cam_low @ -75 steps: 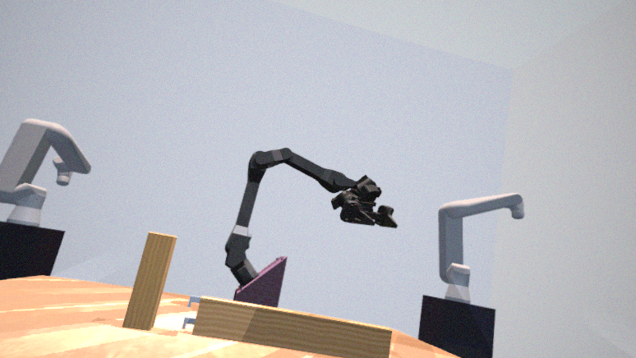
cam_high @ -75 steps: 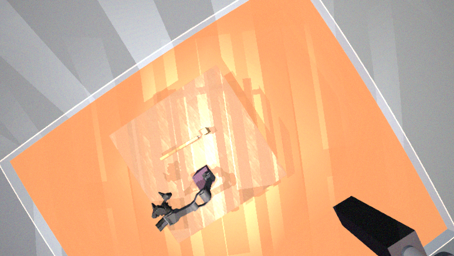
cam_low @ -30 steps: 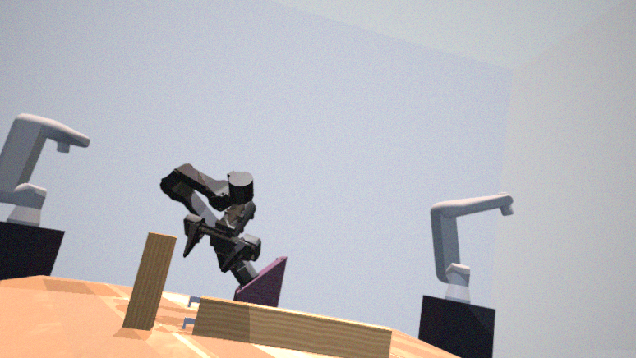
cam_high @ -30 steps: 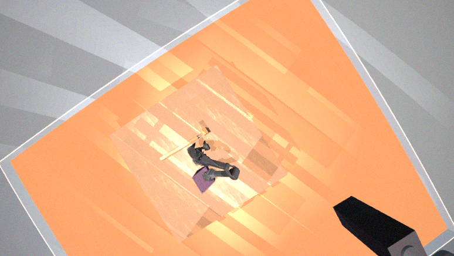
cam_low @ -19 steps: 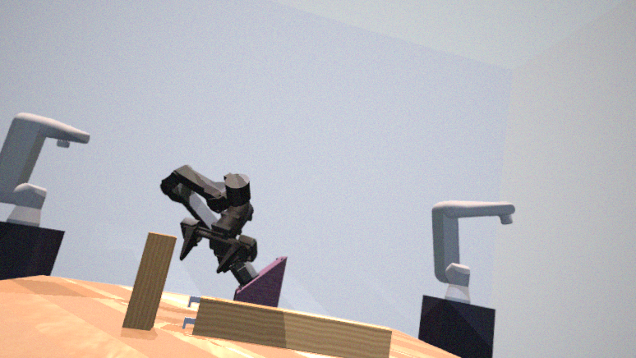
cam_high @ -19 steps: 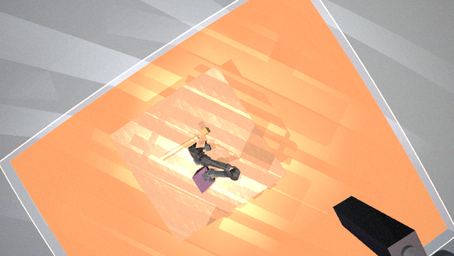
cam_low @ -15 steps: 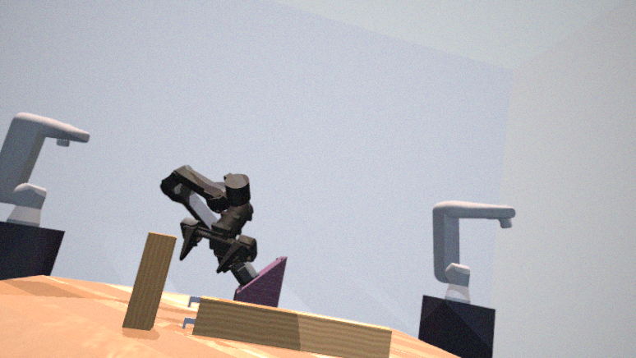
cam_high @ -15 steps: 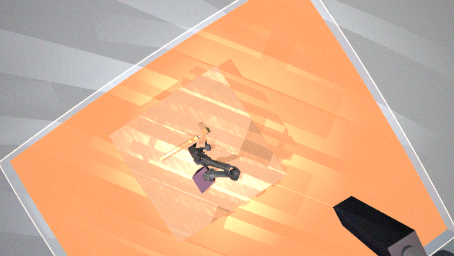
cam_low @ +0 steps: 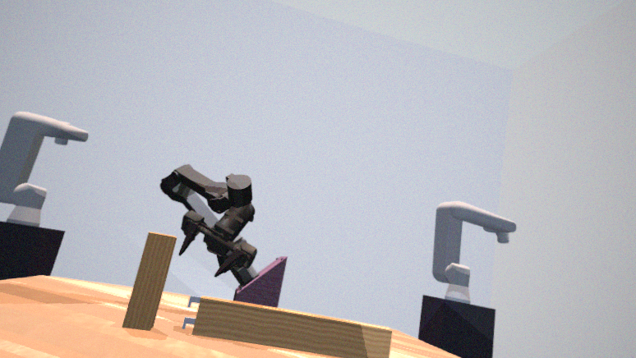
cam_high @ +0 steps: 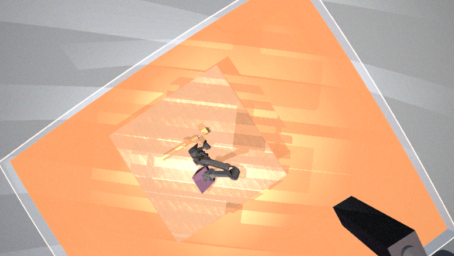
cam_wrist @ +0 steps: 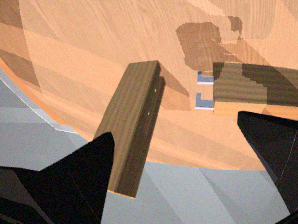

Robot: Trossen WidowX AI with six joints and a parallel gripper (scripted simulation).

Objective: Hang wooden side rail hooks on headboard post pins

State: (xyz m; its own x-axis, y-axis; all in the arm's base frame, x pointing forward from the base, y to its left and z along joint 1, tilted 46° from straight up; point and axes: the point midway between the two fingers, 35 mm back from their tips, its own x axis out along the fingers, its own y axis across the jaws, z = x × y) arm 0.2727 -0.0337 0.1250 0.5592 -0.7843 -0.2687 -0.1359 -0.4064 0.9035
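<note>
My gripper tip is now 7 cm to the left of the headboard post, 7 cm short of it and 4 cm above it.
</note>
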